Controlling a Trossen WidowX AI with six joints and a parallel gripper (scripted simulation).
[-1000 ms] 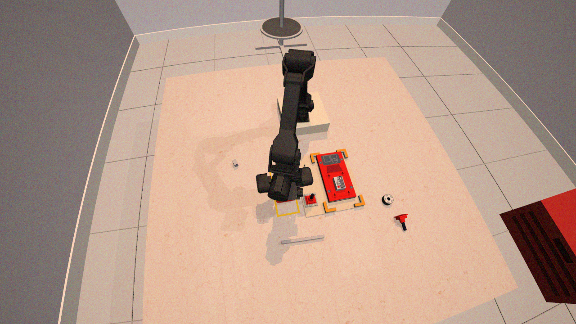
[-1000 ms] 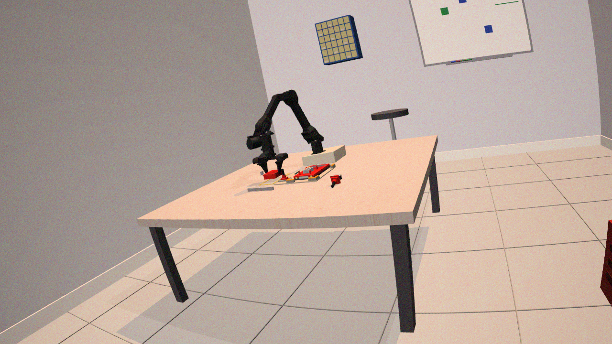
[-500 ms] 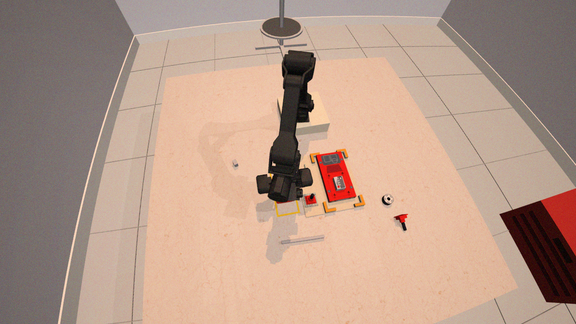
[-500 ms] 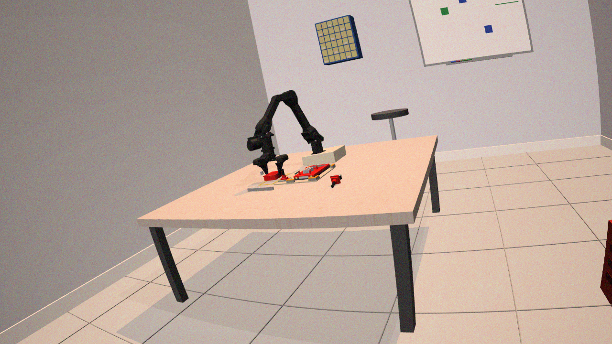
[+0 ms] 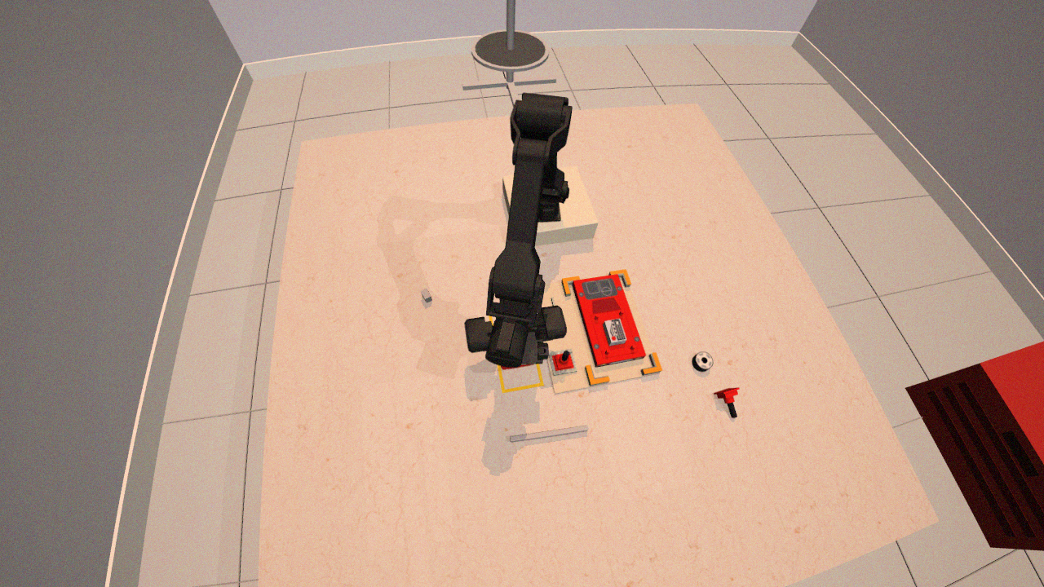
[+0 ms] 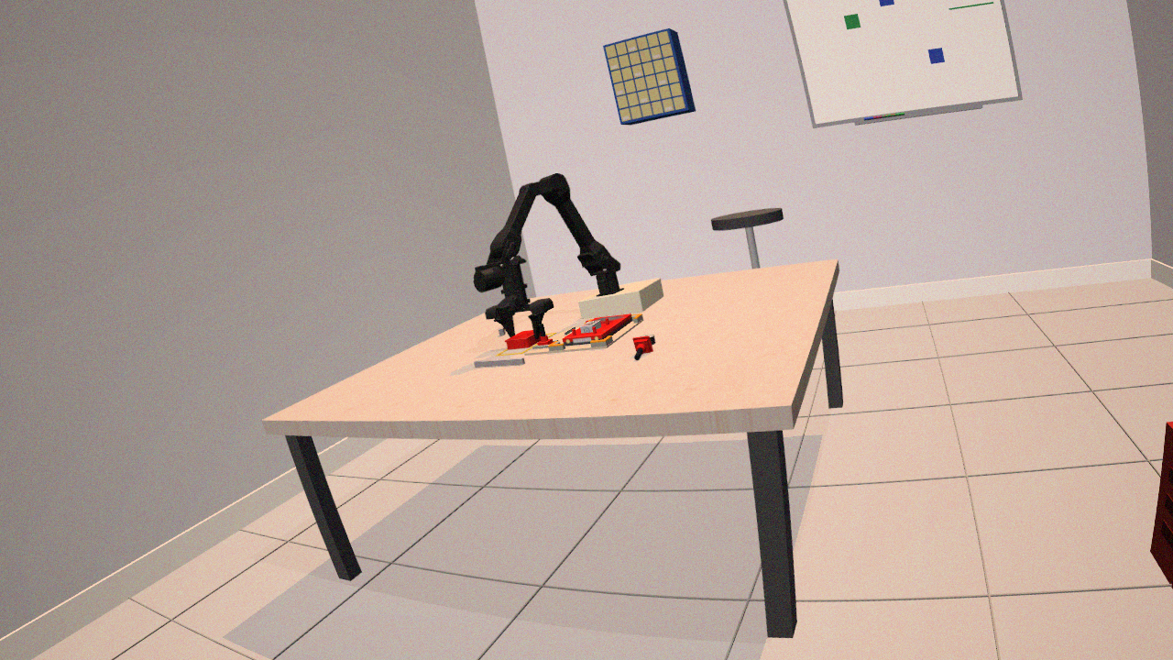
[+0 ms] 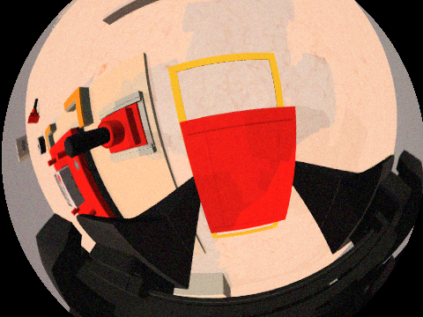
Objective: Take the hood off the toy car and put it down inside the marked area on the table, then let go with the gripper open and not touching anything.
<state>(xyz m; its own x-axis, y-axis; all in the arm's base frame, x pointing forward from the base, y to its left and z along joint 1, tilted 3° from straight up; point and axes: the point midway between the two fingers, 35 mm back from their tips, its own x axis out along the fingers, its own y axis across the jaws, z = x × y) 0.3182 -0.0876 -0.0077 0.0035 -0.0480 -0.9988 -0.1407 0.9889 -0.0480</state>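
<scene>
My gripper tip is now 1 cm below the toy car hood. The rest, counted from my gripper tip: white wheel (40 cm to the left, 5 cm ahead); then grey bar (18 cm ahead, 6 cm to the left).
</scene>
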